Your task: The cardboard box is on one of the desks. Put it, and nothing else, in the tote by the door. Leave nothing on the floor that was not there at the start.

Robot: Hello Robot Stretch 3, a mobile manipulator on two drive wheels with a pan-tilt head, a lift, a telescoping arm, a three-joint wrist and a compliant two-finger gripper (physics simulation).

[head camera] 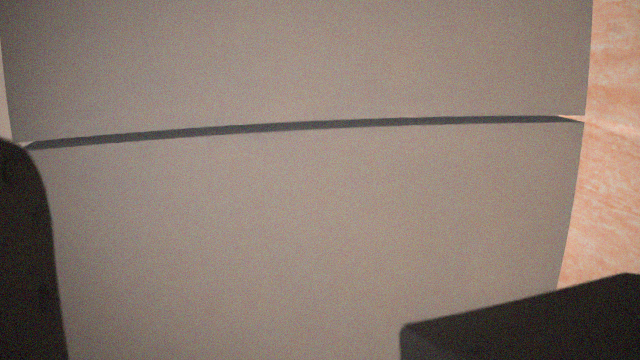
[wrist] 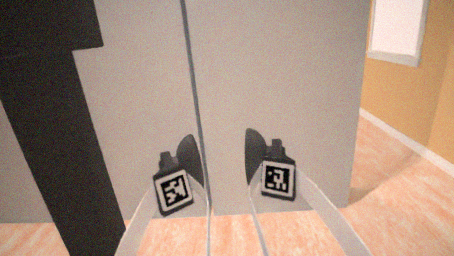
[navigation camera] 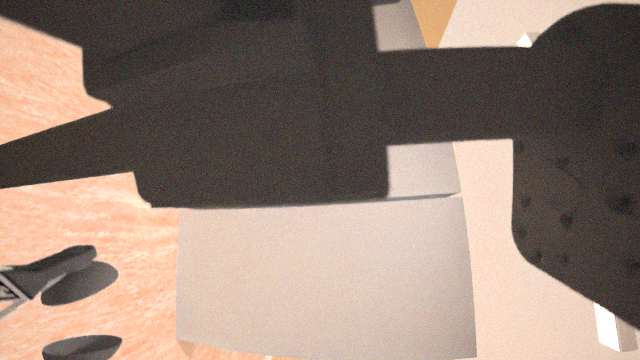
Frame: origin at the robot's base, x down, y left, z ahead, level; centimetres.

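Seen in the pictures: gripper, fingertip midpoint: (navigation camera: 112, 303).
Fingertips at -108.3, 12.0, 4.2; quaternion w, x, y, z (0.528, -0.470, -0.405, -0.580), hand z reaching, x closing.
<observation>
A point is followed by its place in that frame, as x, y, z.
My gripper (navigation camera: 80, 320) (wrist: 221, 149) {-108.3, 12.0, 4.2} is open, with a gap between its two dark fingertips and nothing between them. In the wrist view the fingertips show in front of the lower part of a tall grey cabinet-like block. I cannot tell how far they are from its face. The cardboard box, the tote, the door and the desks do not show in these views.
The tall grey block (head camera: 300, 210) (navigation camera: 320, 275) (wrist: 280, 75) has two flat panels with a narrow dark seam. My dark arm (navigation camera: 250, 100) {-122.4, 9.2, -6.2} crosses in front of it. Orange-pink floor (head camera: 610, 175) {-0.1, 117.5, -0.3} (wrist: 405, 200) runs beside it. A yellow wall (wrist: 425, 100) with a white-framed panel (wrist: 397, 25) stands right.
</observation>
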